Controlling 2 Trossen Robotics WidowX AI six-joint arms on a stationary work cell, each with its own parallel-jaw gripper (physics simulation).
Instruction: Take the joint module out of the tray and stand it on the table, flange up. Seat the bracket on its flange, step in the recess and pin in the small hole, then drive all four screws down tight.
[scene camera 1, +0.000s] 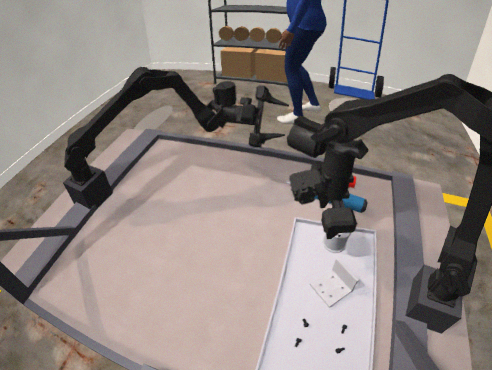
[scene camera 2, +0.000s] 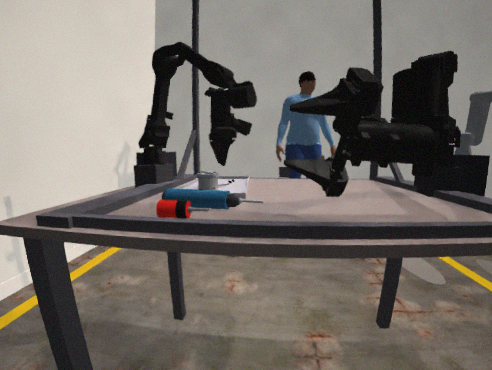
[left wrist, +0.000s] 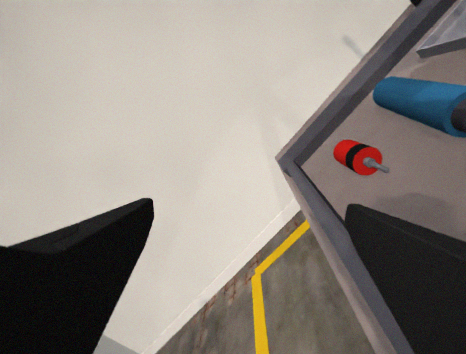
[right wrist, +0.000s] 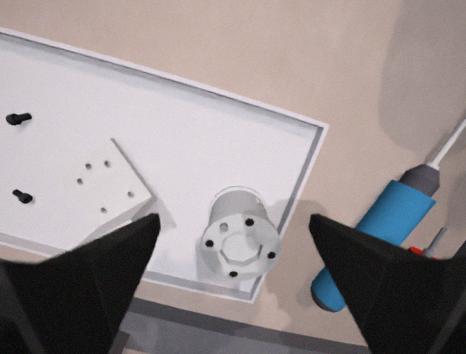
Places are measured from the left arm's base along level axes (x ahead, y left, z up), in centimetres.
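Pixels of known places: left gripper, between the fingertips: (scene camera 1: 286, 120) (scene camera 2: 286, 137) (left wrist: 250, 210); right gripper, between the fingertips: (scene camera 2: 221, 164) (right wrist: 236, 221); left arm's base, origin of its link: (scene camera 1: 83, 176) (scene camera 2: 439, 166); right arm's base, origin of its link: (scene camera 1: 442, 290) (scene camera 2: 153, 164).
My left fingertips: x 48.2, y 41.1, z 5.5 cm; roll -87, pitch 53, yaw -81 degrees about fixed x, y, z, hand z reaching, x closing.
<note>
Ahead of a thing's pixels: the offset from my left fingertips to its top centre. "spot": to the spot under its first point.
The grey joint module @[dx +23.0, dy -27.5, dz -7.8 cm] (scene camera 1: 336, 242) stands flange up in the far corner of the white tray (scene camera 1: 323, 297); the right wrist view shows its flange holes @[spot: dx +22.8, dy -27.6, dz -8.8 cm] (right wrist: 240, 242). My right gripper (scene camera 1: 338, 222) points straight down just above it, open and empty, with the fingers apart on either side of the module (right wrist: 233, 219). The white bracket @[spot: dx +26.2, dy -39.8, dz -13.0 cm] (scene camera 1: 335, 284) lies in the middle of the tray, and several black screws (scene camera 1: 319, 335) lie at the near end. My left gripper (scene camera 1: 284, 120) is open and empty, held high beyond the table's far edge.
A blue screwdriver @[spot: dx +25.7, dy -14.7, dz -10.9 cm] (scene camera 1: 356, 202) and a short red one (scene camera 1: 352, 180) lie on the table just beyond the tray, near the far right corner. A raised grey rim @[spot: dx +40.4, dy -20.2, dz -12.6 cm] (scene camera 1: 402, 235) runs around the table. A person (scene camera 1: 301, 55), a shelf and a hand truck stand behind.
</note>
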